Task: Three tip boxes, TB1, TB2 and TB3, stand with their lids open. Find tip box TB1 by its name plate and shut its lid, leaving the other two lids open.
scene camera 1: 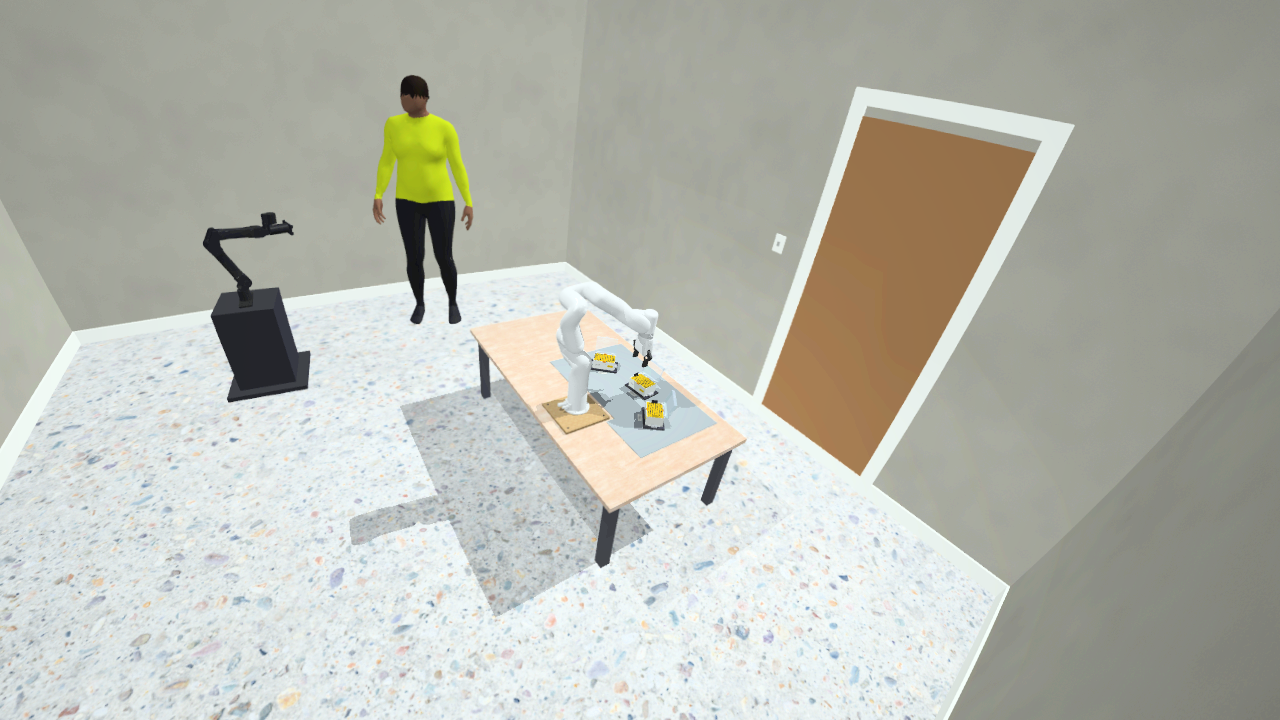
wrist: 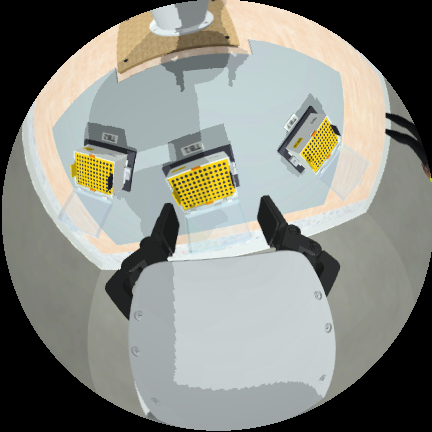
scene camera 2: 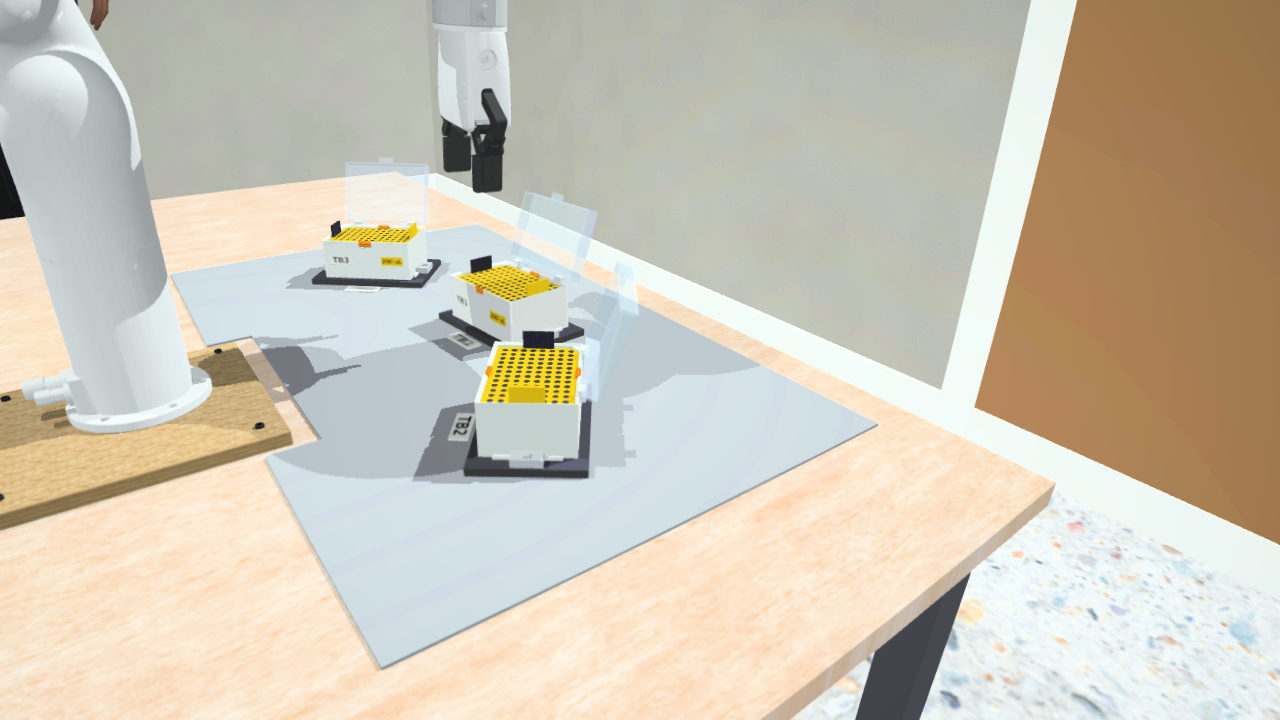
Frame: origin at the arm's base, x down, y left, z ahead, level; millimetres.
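Where they show: gripper, fingertip midpoint: (scene camera 1: 639, 361) (wrist: 217, 209) (scene camera 2: 471, 181); arm's base, link origin: (scene camera 1: 576, 406) (scene camera 2: 142, 400).
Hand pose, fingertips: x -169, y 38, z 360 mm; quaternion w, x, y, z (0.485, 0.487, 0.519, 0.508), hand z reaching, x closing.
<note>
Things, the pixels of their top centre, and the offset from my fingertips. "*": a spot on its surface instead. Level surfaces: height alone.
- Tip box TB1, top centre: (scene camera 2: 507, 268) (wrist: 203, 190) (scene camera 1: 643, 378) dz +34, dx +104, dy -14 mm
- TB1's clear lid, surface spot: (scene camera 2: 556, 231) (wrist: 216, 229) * dz +107, dx +72, dy +4 mm
- TB2, top centre: (scene camera 2: 532, 356) (wrist: 87, 177) (scene camera 1: 655, 407) dz -40, dx +104, dy -246 mm
- TB3, top centre: (scene camera 2: 373, 224) (wrist: 326, 147) (scene camera 1: 605, 355) dz -60, dx +104, dy +251 mm
- grey mat, surface height: dx +179 mm
- wooden table, surface height: dx +182 mm
Tip box TB1 (scene camera 1: 642, 385) (scene camera 2: 537, 315) (wrist: 201, 185) is the middle box, white with a yellow tip rack; its name plate (scene camera 2: 464, 340) (wrist: 192, 148) lies on the robot-base side. TB1's clear lid (scene camera 2: 556, 231) (wrist: 217, 230) stands open, leaning away from the base. TB2 (scene camera 1: 655, 413) (scene camera 2: 528, 429) (wrist: 95, 172) has its lid (scene camera 2: 615, 331) (wrist: 86, 212) open. TB3 (scene camera 1: 605, 360) (scene camera 2: 371, 259) (wrist: 320, 145) has its lid (scene camera 2: 387, 192) (wrist: 346, 172) open. My gripper (scene camera 1: 641, 356) (scene camera 2: 471, 174) (wrist: 217, 209) is open and empty, above the boxes; TB1's lid shows between its fingers in the wrist view.
The boxes stand in dark holders on a grey mat (scene camera 1: 666, 438) (scene camera 2: 429, 573) (wrist: 270, 75) on a wooden table (scene camera 1: 510, 344) (scene camera 2: 223, 617). The arm's base is bolted to a wooden board (scene camera 2: 232, 420) (wrist: 135, 47). A person (scene camera 1: 420, 161) and another black arm (scene camera 1: 228, 259) stand away from the table.
</note>
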